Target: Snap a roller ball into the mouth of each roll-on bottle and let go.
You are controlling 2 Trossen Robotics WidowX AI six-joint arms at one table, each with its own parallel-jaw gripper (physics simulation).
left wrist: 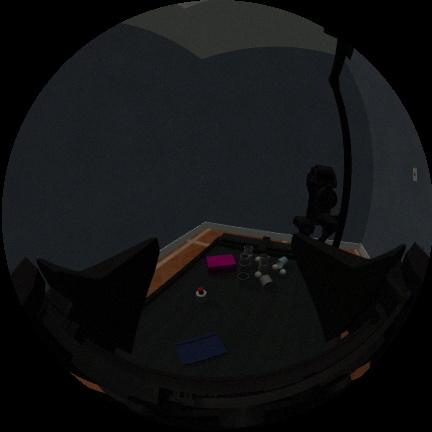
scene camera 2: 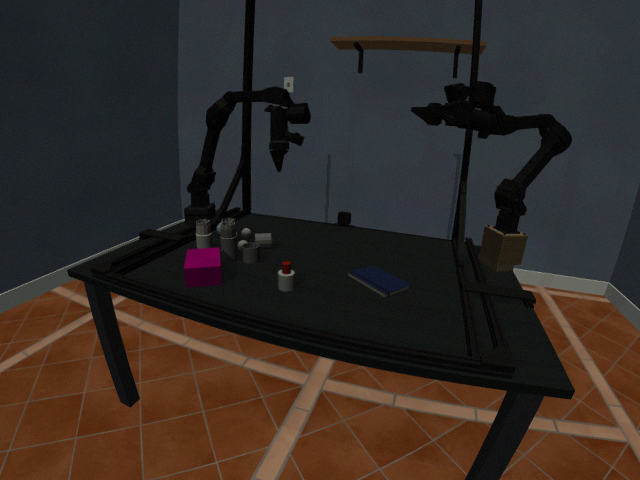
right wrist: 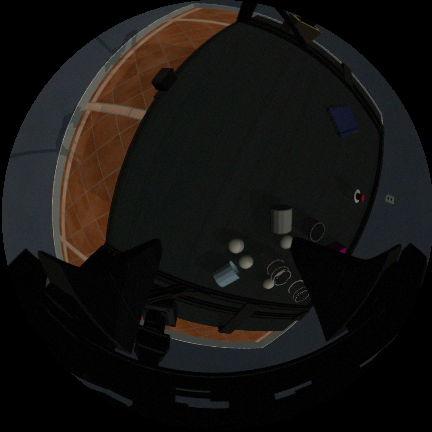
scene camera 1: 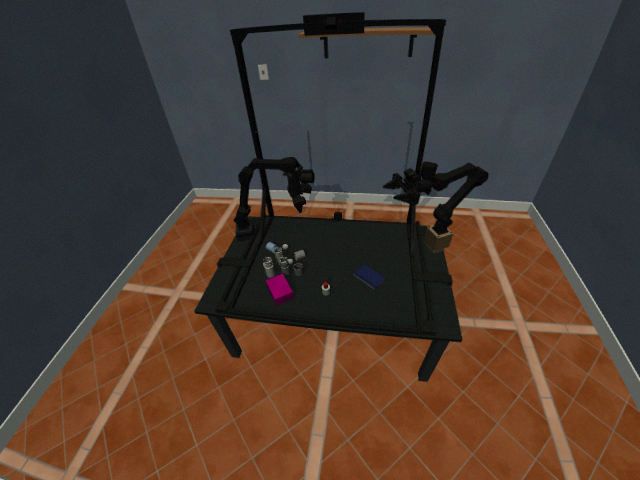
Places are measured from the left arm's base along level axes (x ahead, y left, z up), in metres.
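Pixels of known places: left gripper, fingertip midpoint: (left wrist: 226,243) (scene camera 2: 418,108) (scene camera 1: 388,192); right gripper, fingertip midpoint: (scene camera 2: 279,170) (right wrist: 228,246) (scene camera 1: 298,208); left arm's base at its link origin: (scene camera 2: 506,230) (scene camera 1: 440,230); right arm's base at its link origin: (scene camera 2: 199,205) (right wrist: 156,315) (scene camera 1: 243,226).
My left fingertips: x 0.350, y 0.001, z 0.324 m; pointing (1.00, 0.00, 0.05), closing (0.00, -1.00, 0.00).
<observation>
Ahead of a thing's pixels: the offset from my left fingertips to its top centre.
Several grey-white bottles with ringed clear mouths stand at the left of the table in scene camera 1, among them a front-left bottle @(dy -0.135, dx +0.557, dz -0.332 m) (scene camera 1: 268,270) (scene camera 2: 203,240) and a bottle @(dy -0.105, dx +0.480, dz -0.332 m) (scene camera 1: 284,267) (scene camera 2: 229,248) beside it. A short open grey cup @(dy -0.093, dx +0.417, dz -0.393 m) (scene camera 1: 298,269) (scene camera 2: 251,253) stands to their right. Small white balls @(dy -0.289, dx +0.441, dz -0.404 m) (right wrist: 236,245) @(dy -0.265, dx +0.485, dz -0.404 m) (right wrist: 246,262) @(dy -0.166, dx +0.444, dz -0.404 m) (right wrist: 286,242) @(dy -0.196, dx +0.568, dz -0.404 m) (right wrist: 268,284) lie loose around them. My right gripper (scene camera 1: 299,207) (scene camera 2: 279,169) (right wrist: 228,246) is open and empty, pointing down high above the table. My left gripper (scene camera 1: 391,191) (scene camera 2: 414,110) (left wrist: 226,243) is open and empty, high at the right.
A grey cylinder @(dy -0.191, dx +0.384, dz -0.392 m) (scene camera 1: 299,254) (scene camera 2: 263,239) (right wrist: 281,219) and a pale blue cylinder @(dy -0.310, dx +0.515, dz -0.392 m) (scene camera 1: 271,247) (right wrist: 226,274) lie on their sides near the bottles. A magenta box @(dy +0.000, dx +0.538, dz -0.389 m) (scene camera 1: 279,288) (scene camera 2: 203,267), a white bottle with red top @(dy +0.078, dx +0.327, dz -0.375 m) (scene camera 1: 325,289) (scene camera 2: 285,280) and a blue book @(dy +0.070, dx +0.094, dz -0.427 m) (scene camera 1: 369,276) (scene camera 2: 378,280) are nearer the front.
</observation>
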